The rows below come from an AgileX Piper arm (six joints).
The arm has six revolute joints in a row. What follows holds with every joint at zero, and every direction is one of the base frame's. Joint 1 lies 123.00 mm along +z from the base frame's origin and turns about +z. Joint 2 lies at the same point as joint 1 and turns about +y. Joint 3 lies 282.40 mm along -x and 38.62 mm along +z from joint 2 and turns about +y. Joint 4 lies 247.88 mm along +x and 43.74 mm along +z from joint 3 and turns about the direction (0.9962, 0, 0.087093). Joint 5 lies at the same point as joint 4 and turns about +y. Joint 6 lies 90.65 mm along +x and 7.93 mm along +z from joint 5 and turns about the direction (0.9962, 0, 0.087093). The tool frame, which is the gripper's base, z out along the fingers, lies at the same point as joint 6; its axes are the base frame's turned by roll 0.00, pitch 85.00 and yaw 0.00 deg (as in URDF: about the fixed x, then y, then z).
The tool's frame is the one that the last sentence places.
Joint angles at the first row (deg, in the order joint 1, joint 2, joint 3, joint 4, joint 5, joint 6):
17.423, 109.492, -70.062, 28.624, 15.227, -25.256
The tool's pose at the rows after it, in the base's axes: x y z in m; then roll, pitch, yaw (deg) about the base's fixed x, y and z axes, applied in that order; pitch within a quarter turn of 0, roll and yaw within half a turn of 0:
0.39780, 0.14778, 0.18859, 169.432, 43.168, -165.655
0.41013, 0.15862, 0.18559, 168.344, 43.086, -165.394
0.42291, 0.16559, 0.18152, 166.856, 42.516, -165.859
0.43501, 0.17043, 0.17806, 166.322, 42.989, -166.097
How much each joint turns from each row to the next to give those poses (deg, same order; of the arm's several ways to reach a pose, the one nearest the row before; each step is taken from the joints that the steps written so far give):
1.348, 2.007, -3.535, 1.028, 0.123, -0.255
0.652, 3.055, -4.241, 0.580, 1.404, -0.098
0.065, 3.084, -4.277, 0.767, 1.943, -0.044
0.000, 2.678, -3.651, 0.237, 0.542, 0.000

